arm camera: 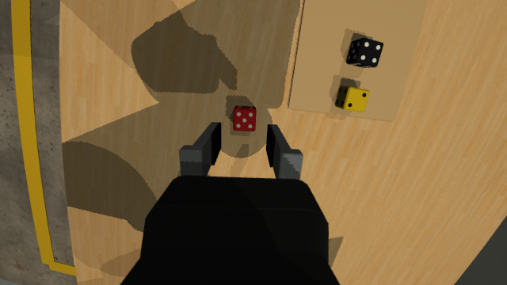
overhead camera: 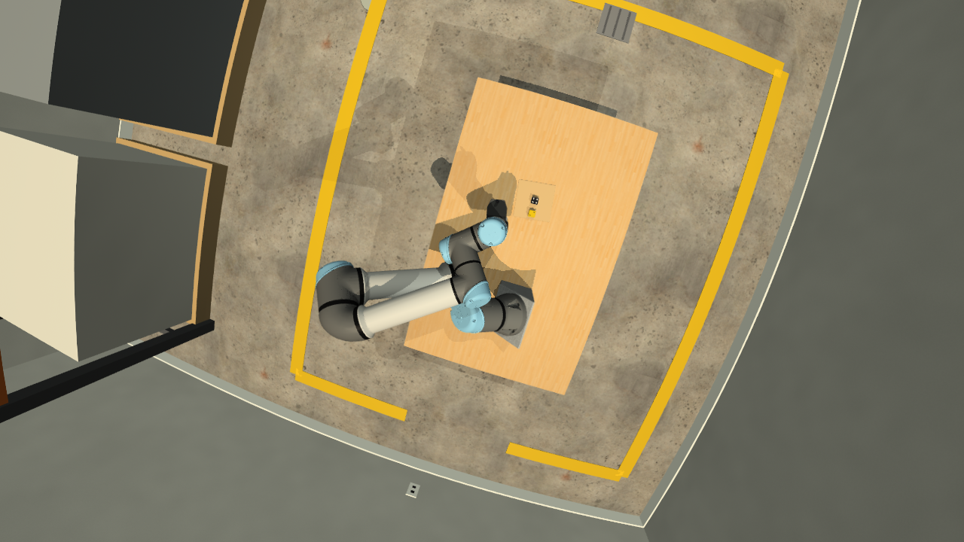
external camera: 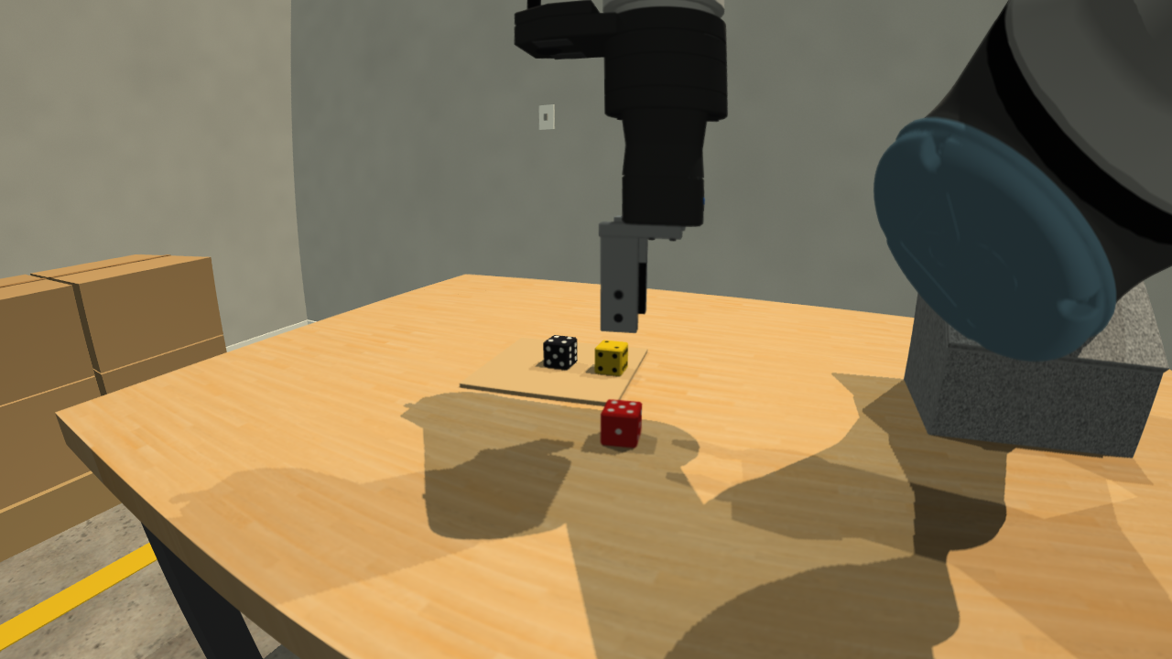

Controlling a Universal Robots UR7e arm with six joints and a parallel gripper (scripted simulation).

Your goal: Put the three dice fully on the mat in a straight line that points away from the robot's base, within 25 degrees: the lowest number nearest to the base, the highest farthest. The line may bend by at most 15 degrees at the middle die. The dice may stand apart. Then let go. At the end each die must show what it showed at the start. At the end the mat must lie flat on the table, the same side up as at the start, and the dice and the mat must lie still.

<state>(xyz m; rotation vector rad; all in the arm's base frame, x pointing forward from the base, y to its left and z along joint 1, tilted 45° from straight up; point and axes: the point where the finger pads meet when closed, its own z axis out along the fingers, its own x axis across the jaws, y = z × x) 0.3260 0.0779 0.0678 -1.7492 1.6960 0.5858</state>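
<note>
Now: the red die 90 mm below my hand. From my hand the other things lie so: tan mat: 90 mm ahead, 120 mm to the right, 100 mm below; black die: 90 mm ahead, 120 mm to the right, 90 mm below; yellow die: 40 mm ahead, 120 mm to the right, 90 mm below.
</note>
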